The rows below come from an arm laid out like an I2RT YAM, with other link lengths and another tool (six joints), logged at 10 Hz.
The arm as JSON. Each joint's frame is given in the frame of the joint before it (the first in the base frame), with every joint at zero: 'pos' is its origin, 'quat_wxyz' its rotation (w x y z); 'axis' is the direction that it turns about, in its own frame. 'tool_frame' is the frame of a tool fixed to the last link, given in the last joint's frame.
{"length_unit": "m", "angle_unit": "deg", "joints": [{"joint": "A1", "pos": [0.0, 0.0, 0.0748], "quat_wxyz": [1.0, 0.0, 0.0, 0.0], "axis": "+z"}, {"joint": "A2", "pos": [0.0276, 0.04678, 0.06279], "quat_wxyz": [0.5, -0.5, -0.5, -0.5], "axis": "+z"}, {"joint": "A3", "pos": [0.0, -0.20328, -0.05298], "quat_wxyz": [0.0, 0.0, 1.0, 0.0], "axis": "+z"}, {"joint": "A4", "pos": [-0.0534, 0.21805, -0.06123], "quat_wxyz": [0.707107, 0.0, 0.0, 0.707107], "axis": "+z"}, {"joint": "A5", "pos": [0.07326, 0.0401, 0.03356], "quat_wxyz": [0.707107, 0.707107, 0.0, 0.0], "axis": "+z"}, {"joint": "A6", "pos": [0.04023, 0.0, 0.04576], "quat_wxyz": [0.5, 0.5, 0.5, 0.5], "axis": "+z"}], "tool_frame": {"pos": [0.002, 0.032, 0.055], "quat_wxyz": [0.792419, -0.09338, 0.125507, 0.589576]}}
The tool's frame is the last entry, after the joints.
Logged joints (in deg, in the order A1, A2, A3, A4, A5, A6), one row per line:
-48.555, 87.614, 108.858, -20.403, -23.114, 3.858
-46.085, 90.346, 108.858, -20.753, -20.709, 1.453
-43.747, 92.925, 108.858, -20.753, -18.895, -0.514
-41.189, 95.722, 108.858, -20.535, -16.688, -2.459
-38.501, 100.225, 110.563, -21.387, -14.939, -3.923
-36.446, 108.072, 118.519, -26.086, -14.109, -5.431
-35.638, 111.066, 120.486, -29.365, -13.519, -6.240
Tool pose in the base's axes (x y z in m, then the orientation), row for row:
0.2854, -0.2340, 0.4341, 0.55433, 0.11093, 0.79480, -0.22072
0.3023, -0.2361, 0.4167, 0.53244, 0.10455, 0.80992, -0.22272
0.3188, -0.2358, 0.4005, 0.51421, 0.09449, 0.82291, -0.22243
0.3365, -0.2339, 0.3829, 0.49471, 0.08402, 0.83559, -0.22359
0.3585, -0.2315, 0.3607, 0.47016, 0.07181, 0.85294, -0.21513
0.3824, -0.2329, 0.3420, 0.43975, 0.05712, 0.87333, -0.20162
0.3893, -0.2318, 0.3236, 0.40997, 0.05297, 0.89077, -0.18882
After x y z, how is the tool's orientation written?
As a quaternion, w x y z.
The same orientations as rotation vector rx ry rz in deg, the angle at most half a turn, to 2 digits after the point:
15.02, 107.59, -29.88
14.29, 110.67, -30.43
13.01, 113.32, -30.63
11.67, 116.05, -31.05
10.08, 119.75, -30.20
8.13, 124.30, -28.70
7.64, 128.52, -27.24

